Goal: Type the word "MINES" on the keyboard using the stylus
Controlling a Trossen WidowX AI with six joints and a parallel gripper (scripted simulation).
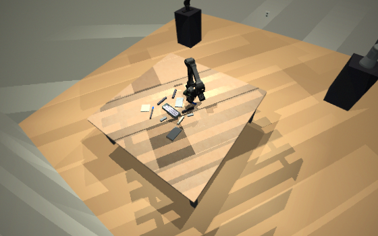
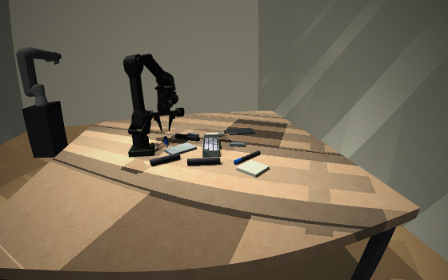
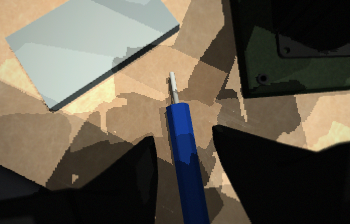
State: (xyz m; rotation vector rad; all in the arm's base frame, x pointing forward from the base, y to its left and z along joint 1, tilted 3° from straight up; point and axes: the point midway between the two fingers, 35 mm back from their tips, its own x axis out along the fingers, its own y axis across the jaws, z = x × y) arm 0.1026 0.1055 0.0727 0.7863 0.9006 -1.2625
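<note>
My gripper tip is 50 mm above the blue stylus and 20 mm to the left of it. Round my gripper tip: blue pen 310 mm ahead, 230 mm to the right, 50 mm below; then grey slab 90 mm to the right, 70 mm ahead, 50 mm below; then white cylinder 230 mm ahead, 70 mm to the left, 50 mm below.
</note>
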